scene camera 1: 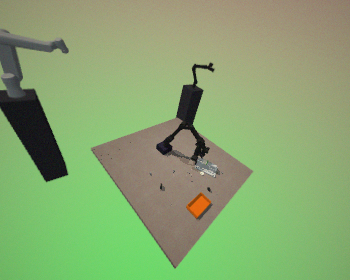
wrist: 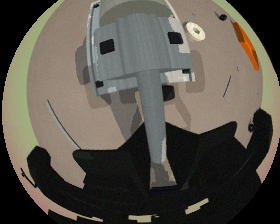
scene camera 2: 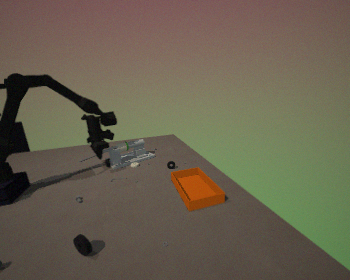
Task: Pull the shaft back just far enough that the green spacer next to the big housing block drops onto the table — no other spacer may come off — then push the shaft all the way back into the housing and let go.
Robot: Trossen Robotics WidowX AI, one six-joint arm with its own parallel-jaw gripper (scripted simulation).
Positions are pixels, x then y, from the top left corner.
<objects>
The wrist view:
my gripper: 152,124
grey shaft: 150,87
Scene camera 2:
grey housing assembly: 139,154
orange tray: 197,190
</objects>
